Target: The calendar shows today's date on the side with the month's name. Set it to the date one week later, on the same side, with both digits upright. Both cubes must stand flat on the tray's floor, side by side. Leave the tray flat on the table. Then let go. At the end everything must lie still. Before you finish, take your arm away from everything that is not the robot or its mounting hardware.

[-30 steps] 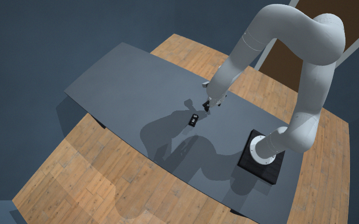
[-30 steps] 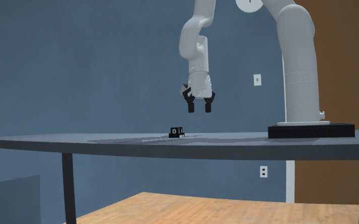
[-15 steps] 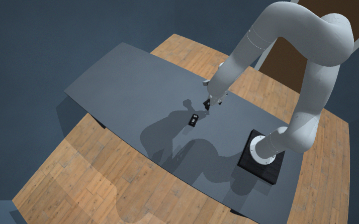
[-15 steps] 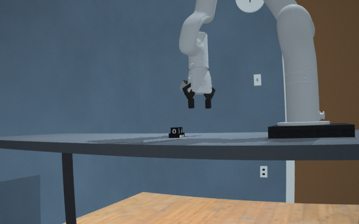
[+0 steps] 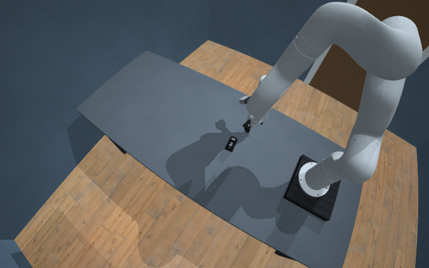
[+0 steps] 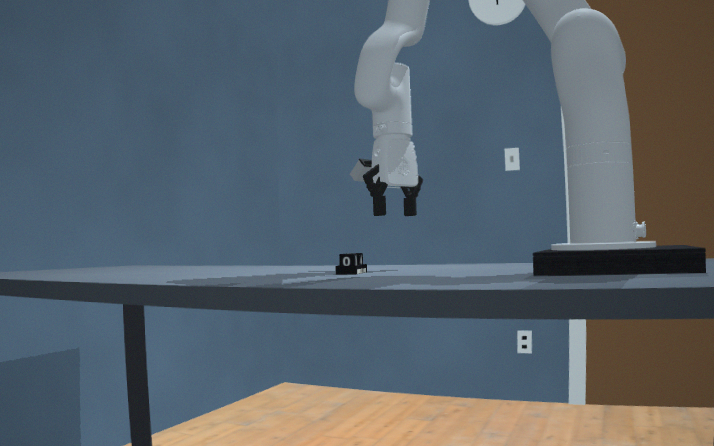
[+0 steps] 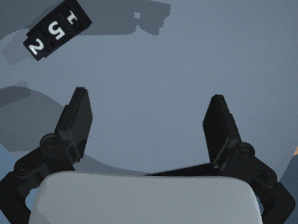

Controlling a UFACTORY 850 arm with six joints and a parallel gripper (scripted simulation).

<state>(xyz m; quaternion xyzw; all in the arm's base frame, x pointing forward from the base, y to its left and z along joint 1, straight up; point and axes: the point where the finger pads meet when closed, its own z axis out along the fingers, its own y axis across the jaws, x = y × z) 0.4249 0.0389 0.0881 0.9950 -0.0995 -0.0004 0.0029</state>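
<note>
Right now the calendar cube is 30 mm ahead of my hand, 120 mm to the left of it and 100 mm below it. Also, from my hand: black tray: 40 mm ahead, 100 mm to the left, 120 mm below.
</note>
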